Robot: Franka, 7 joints.
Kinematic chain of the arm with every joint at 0, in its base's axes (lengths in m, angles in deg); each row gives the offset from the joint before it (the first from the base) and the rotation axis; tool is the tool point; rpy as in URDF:
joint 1: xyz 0 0 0.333 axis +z
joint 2: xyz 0 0 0 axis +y
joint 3: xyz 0 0 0.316 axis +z
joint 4: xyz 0.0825 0 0 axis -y
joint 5: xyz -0.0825 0 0.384 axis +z
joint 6: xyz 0 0 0 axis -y
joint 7: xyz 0.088 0 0 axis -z
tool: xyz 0 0 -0.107 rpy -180 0 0
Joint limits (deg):
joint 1: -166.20..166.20
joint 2: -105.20..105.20
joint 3: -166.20..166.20
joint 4: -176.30..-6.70
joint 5: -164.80..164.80
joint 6: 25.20..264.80
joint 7: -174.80..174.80
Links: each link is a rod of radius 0.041 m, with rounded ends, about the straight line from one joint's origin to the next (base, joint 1, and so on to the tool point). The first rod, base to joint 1, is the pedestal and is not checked.
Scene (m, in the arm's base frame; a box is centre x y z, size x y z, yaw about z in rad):
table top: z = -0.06
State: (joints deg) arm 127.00 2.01 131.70 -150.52 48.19 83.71 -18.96
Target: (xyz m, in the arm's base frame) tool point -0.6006 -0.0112 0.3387
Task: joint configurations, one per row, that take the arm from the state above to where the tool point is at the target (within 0.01 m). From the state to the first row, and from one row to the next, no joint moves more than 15 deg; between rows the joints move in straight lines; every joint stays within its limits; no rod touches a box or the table.
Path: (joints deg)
1: 124.74 9.83 118.81 -142.80 48.42 90.53 -18.96
2: 122.49 17.65 105.92 -135.08 48.65 97.35 -18.96
3: 120.23 25.48 93.02 -127.36 48.88 104.17 -18.96
4: 117.97 33.30 80.13 -119.64 49.11 111.00 -18.96
5: 115.72 41.12 67.24 -111.93 49.34 117.82 -18.96

